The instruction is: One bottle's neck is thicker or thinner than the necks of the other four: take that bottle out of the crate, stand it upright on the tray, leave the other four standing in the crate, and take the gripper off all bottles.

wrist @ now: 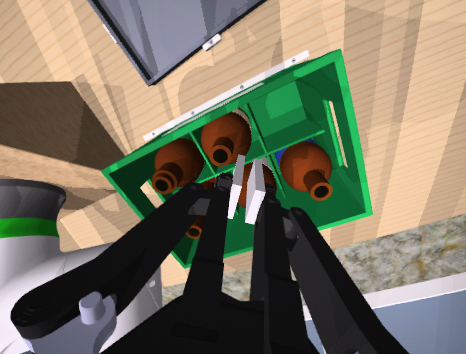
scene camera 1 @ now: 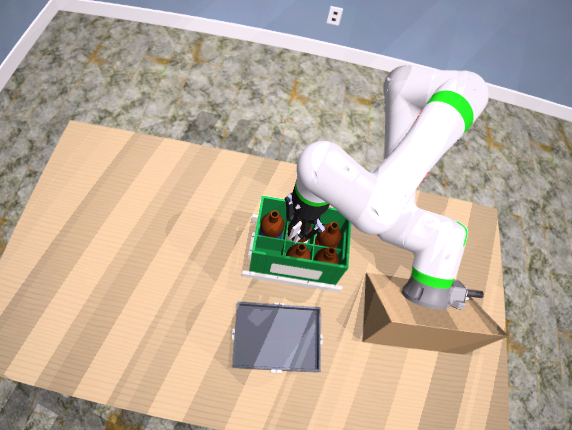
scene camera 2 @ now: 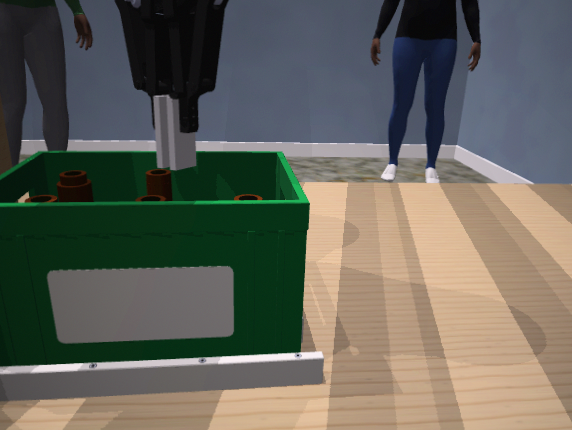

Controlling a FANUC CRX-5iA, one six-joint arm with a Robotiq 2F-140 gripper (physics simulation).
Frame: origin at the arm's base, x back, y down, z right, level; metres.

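Seen in the pictures: gripper, between the fingertips: [wrist: 246,169] [scene camera 1: 295,237] [scene camera 2: 177,166]; arm's base, origin of its link: [wrist: 14,195] [scene camera 1: 425,298].
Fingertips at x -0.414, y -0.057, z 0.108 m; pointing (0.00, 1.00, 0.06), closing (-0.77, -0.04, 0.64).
Note:
Offsets run from my fingertips to a thing's top centre. "*": to the spot under its first point.
A green crate {dx +0.022, dy -0.001, dz +0.024 m} [scene camera 1: 260,262] [scene camera 2: 270,310] [wrist: 347,195] holds all five brown bottles upright. The front-right bottle {dx +0.108, dy +0.012, dz -0.020 m} [scene camera 1: 328,257] [scene camera 2: 75,192] [wrist: 179,161] has a thick neck, visibly wider than the others. The front-middle bottle {dx +0.022, dy +0.012, dz -0.023 m} [scene camera 1: 300,253] [scene camera 2: 159,186] [wrist: 227,135], back-left bottle {dx -0.067, dy +0.012, dz +0.070 m} [scene camera 1: 272,227] [wrist: 304,165] and back-right bottle {dx +0.112, dy +0.012, dz +0.063 m} [scene camera 1: 329,236] show slimmer necks. The back-middle bottle is largely hidden by the fingers in the wrist view. My gripper [scene camera 1: 296,232] [scene camera 2: 170,164] [wrist: 246,169] is shut and empty, tips just above the back-middle bottle. The grey tray {* dx +0.005, dy +0.169, dz -0.260 m} [scene camera 1: 280,340] [wrist: 180,30] holds no bottle.
The front-left crate cell is empty. White rails [scene camera 1: 290,281] [scene camera 2: 150,375] run along the crate's foot. A brown wedge-shaped block [scene camera 1: 430,335] [wrist: 45,115] stands under the arm's base, right of the tray. Two people stand beyond the table in scene camera 2.

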